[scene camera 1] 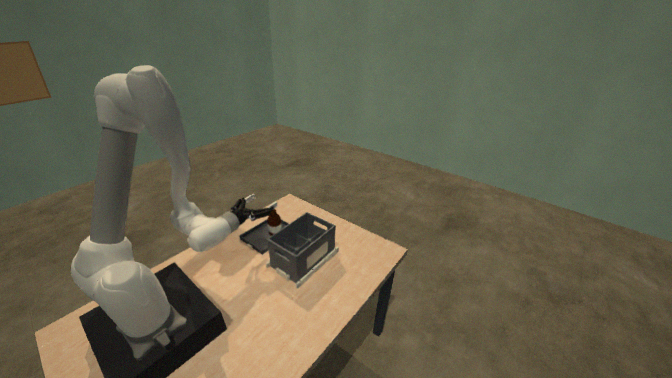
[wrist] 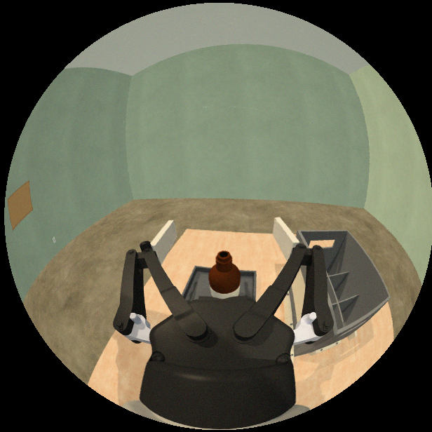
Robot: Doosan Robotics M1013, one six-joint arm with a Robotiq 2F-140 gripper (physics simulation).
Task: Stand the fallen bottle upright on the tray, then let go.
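Places are measured from the arm's base along level axes (x right, y back, z down), in millimetres.
Where they show: gripper, fingertip midpoint: [scene camera 1: 265, 199]; arm's base at its link origin: [scene camera 1: 152, 325].
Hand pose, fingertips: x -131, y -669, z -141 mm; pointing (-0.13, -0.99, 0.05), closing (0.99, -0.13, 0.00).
Note:
Things, the pixels of their centre, and the offset from my fingertips. "spot": a spot on its surface instead. Level surfaces: height alone.
- brown bottle at the middle of its body: [scene camera 1: 274, 221] dx -11, dy -50, dz +167 mm
- dark tray at a spot on its surface: [scene camera 1: 255, 239] spot: dx -51, dy +63, dz +245 mm
- grey divided crate at the middle of its body: [scene camera 1: 302, 246] dx +254, dy +10, dz +162 mm
- wooden table at its surface level: dz +250 mm
The brown bottle [scene camera 1: 274, 222] [wrist: 224, 277] with a white label stands upright on the dark tray [scene camera 1: 255, 239] [wrist: 200, 281]. In the wrist view its neck and shoulder show, and the gripper body hides its lower part. My gripper [scene camera 1: 263, 201] [wrist: 223, 227] is open, with its fingers spread wide and nothing between them. It is tilted toward the far end of the table, at about the height of the bottle's top or higher. The bottle shows below the gap between the fingertips in the wrist view, apart from both fingers.
A grey divided crate [scene camera 1: 286, 262] [wrist: 372, 287] stands right beside the tray, on the right in the wrist view, with pale strips along its base. The wooden table [scene camera 1: 370, 250] [wrist: 200, 242] ends a little beyond the tray. The robot's black base block [scene camera 1: 200, 305] is at the near end.

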